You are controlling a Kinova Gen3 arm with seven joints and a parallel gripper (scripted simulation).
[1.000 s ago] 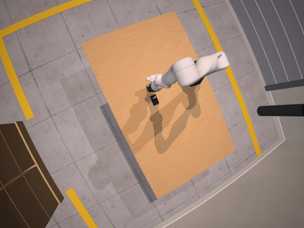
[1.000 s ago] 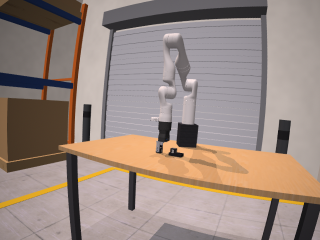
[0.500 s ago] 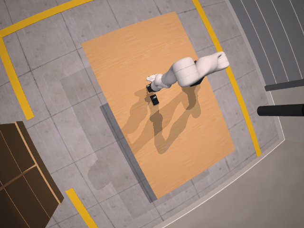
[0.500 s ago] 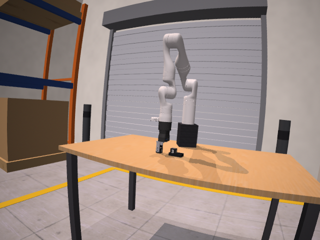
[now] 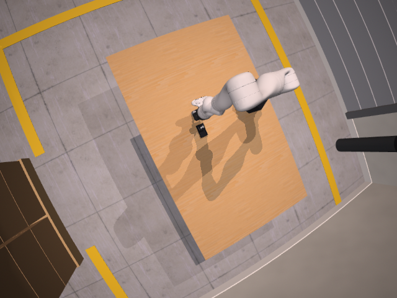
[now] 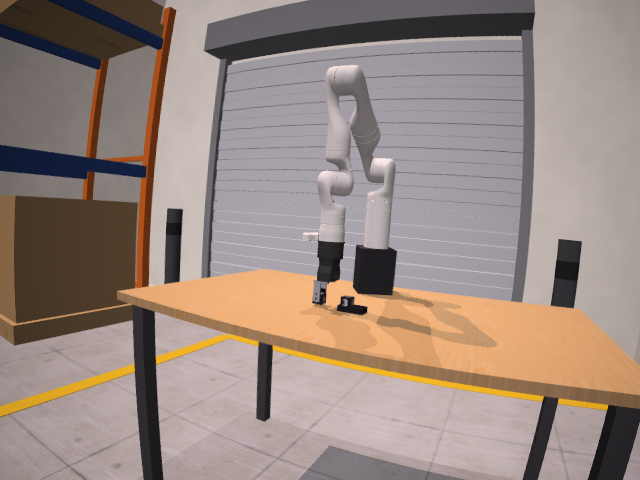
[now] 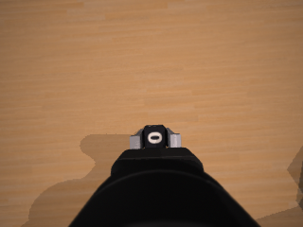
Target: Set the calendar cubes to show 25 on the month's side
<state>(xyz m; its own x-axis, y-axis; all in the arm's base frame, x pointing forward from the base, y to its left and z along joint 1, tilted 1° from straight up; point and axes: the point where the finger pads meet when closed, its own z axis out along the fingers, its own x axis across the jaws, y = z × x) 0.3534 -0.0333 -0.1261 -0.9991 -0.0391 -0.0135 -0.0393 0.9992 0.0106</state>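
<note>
My gripper is now 90 mm to the right of the black cube and 10 mm above it. Round my hand: black tray (110 mm to the left, 20 mm below).
</note>
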